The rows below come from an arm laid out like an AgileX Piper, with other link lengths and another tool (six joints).
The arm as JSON. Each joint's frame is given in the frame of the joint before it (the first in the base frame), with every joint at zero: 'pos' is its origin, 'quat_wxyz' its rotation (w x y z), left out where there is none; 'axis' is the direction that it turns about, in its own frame. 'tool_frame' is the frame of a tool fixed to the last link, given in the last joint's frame.
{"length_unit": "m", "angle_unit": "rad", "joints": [
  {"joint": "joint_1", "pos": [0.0, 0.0, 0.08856], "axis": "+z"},
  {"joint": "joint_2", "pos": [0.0, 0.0, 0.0], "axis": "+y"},
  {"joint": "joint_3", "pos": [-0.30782, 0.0, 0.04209], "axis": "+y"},
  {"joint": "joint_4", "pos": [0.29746, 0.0, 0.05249], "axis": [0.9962, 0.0, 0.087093]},
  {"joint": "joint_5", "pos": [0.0, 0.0, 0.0], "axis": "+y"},
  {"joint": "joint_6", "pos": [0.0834, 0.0, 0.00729], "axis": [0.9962, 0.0, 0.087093]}
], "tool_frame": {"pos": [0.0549, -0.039, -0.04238], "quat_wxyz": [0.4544, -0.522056, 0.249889, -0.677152]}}
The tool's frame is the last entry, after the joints.
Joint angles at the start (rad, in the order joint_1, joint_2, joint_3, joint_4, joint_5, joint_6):
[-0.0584 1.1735 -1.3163 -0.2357 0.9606 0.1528]
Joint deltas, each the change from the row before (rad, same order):
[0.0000 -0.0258 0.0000 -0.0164 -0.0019 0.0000]
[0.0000 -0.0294 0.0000 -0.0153 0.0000 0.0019]
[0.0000 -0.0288 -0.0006 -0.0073 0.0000 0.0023]
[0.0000 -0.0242 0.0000 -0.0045 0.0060 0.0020]
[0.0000 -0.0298 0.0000 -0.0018 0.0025 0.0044]
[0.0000 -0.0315 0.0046 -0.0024 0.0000 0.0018]
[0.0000 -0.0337 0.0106 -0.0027 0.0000 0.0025]
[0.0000 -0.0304 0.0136 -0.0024 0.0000 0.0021]
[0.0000 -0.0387 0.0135 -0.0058 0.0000 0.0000]
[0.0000 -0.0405 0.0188 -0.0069 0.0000 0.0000]
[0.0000 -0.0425 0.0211 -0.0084 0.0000 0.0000]
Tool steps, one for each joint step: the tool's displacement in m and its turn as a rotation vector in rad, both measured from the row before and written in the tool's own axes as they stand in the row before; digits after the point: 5 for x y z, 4 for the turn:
[0.00423 -0.00210 -0.00994 0.0195 0.0230 -0.0112]
[0.00426 -0.00211 -0.01141 0.0209 0.0243 -0.0079]
[0.00331 -0.00232 -0.01100 0.0231 0.0200 -0.0011]
[0.00224 -0.00119 -0.00961 0.0137 0.0137 0.0010]
[0.00235 -0.00194 -0.01130 0.0226 0.0168 0.0056]
[0.00205 -0.00110 -0.01106 0.0223 0.0157 0.0023]
[0.00118 0.00039 -0.01098 0.0190 0.0141 0.0024]
[0.00035 0.00147 -0.00926 0.0137 0.0106 0.0017]
[0.00158 0.00104 -0.01229 0.0199 0.0164 -0.0020]
[0.00090 0.00247 -0.01210 0.0166 0.0153 -0.0031]
[0.00078 0.00315 -0.01236 0.0158 0.0161 -0.0042]

